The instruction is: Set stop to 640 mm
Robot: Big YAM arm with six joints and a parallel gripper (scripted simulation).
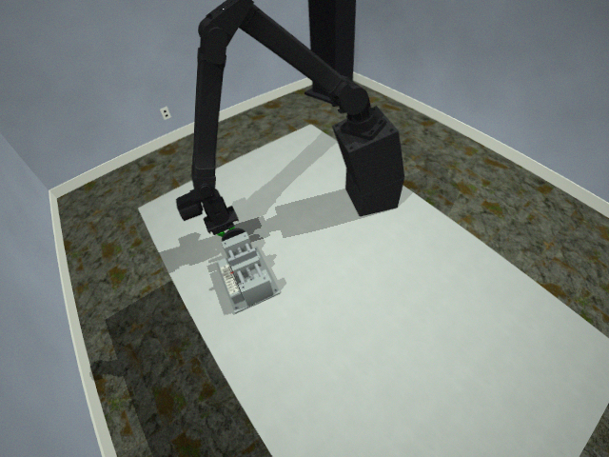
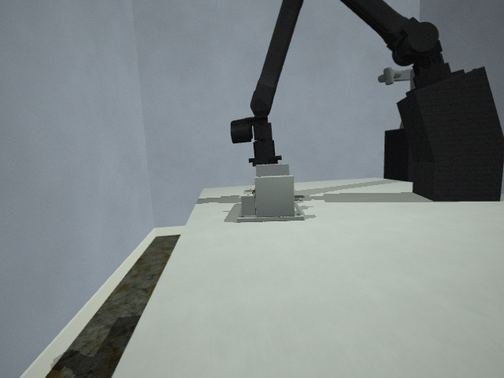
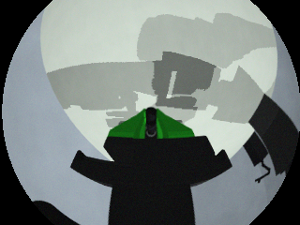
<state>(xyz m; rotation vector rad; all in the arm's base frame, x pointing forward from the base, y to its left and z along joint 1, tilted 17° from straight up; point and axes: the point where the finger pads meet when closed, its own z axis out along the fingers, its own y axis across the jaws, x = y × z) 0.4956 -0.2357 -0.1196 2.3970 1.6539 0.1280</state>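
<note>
Right now the handwheel is 30 mm to the left of my hand, 10 mm ahead of it and 10 mm above it.
</note>
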